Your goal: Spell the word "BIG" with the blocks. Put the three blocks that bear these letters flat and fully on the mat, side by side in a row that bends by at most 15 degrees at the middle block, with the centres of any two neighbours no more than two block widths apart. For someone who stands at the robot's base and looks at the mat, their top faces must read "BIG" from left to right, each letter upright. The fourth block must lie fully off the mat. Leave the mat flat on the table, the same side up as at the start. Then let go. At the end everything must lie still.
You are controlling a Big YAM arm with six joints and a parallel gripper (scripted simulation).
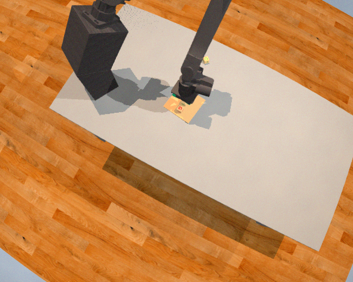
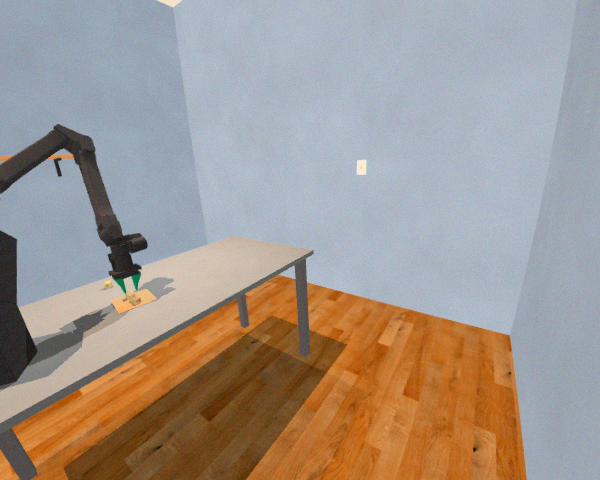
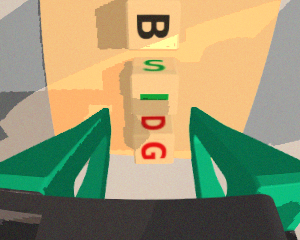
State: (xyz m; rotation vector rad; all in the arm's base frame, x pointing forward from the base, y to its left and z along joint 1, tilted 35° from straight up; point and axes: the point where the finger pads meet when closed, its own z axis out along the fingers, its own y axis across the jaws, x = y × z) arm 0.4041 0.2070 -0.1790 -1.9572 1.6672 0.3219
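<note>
Now: hand 50 mm above the mat. Also, from my hand: block 70 mm behind, 240 mm to the left, 40 mm below.
</note>
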